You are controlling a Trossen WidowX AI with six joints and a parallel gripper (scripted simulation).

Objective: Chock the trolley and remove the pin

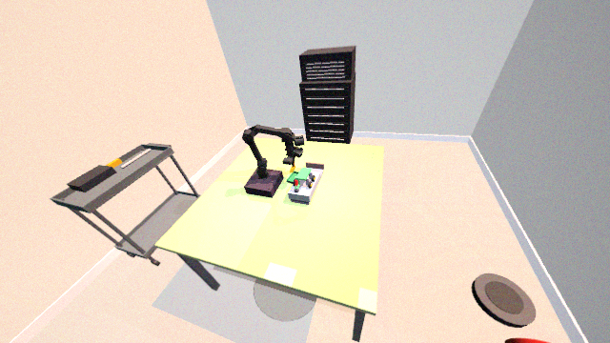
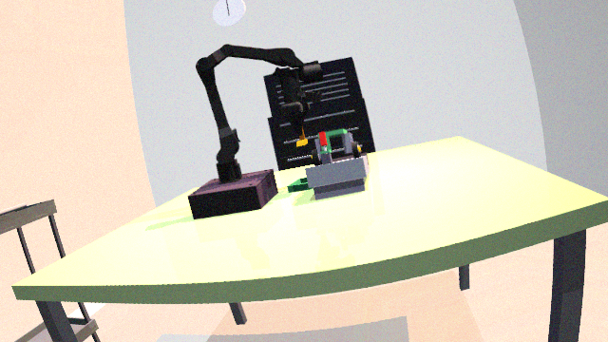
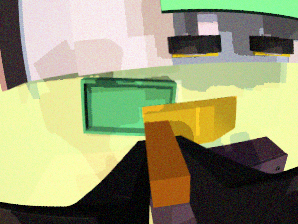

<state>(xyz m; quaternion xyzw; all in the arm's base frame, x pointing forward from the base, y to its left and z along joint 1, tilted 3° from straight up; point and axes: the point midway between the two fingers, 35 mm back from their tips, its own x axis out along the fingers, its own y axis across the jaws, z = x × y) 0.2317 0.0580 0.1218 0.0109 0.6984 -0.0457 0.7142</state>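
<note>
My gripper tip is now 18 cm to the left of the stop pin, 7 cm short of it and 3 cm above it. The rest, counted from my gripper tip: grey ramp 12 cm below, 10 cm ahead, 8 cm to the right; then yellow chock 2 cm to the right, 1 cm below; then green trolley 10 cm ahead, 9 cm to the right, 5 cm below.
</note>
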